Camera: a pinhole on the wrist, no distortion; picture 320 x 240 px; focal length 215.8 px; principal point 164.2 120.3 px. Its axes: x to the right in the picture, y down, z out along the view. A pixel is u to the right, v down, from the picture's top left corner.
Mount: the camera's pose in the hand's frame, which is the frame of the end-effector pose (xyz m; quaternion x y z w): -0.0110 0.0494 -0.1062 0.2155 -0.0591 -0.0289 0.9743
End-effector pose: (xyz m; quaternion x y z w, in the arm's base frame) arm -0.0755 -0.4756 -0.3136 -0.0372 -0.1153 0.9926 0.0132
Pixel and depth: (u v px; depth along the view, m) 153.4 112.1 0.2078
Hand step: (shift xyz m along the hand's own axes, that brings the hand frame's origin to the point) -0.0481 -0.0434 0.0764
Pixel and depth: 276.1 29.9 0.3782
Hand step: 0.1303 -0.2676 0.1873
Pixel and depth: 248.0 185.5 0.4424
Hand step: 0.1070 -0.0279 0.3662
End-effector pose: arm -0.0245 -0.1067 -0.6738 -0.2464 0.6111 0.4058 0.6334
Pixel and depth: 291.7 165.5 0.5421
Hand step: 0.2408 -0.0998 0.4627
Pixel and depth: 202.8 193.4 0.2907
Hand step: 0.0065 0.0132 0.2025
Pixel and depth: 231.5 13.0 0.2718
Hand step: 0.0342 -0.1931 0.0900
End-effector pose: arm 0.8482 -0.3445 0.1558 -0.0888 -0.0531 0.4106 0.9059
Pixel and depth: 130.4 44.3 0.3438
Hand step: -0.1120 -0.1990 0.1465
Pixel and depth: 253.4 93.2 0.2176
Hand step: 0.0496 -0.0733 0.0873
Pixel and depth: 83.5 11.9 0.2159
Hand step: -0.1219 -0.1321 0.0339
